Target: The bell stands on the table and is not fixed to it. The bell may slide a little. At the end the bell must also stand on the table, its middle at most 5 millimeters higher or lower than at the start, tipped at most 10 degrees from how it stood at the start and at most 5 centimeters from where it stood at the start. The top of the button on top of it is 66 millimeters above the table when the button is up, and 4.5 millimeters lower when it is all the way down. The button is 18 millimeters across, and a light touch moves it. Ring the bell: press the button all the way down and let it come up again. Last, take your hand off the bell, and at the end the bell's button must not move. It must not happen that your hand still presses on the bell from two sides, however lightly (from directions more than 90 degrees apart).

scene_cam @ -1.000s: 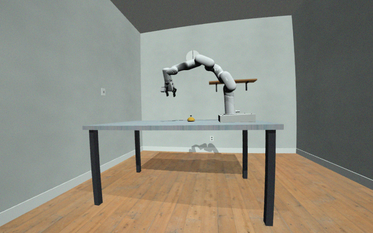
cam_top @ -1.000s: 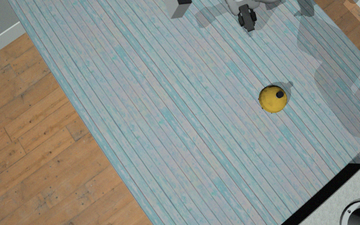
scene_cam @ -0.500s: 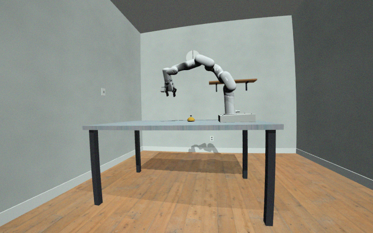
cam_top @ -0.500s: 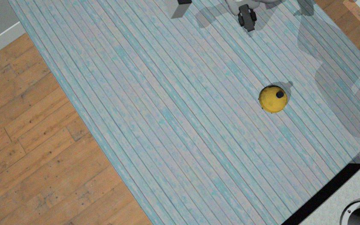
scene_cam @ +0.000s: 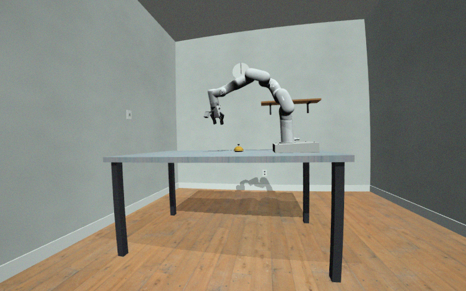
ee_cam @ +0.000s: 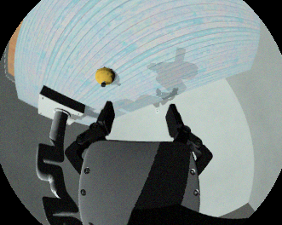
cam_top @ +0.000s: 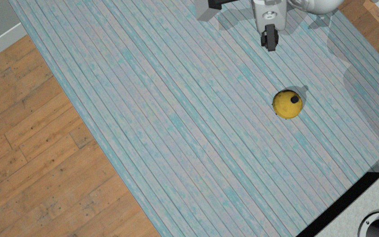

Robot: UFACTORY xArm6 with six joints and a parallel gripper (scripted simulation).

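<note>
Now: hand 20 cm above the black button, 17 cm past it and 2 cm to the left of it. From my hand the other things lie so: yellow bell 21 cm below, 17 cm behind, 2 cm to the right.
</note>
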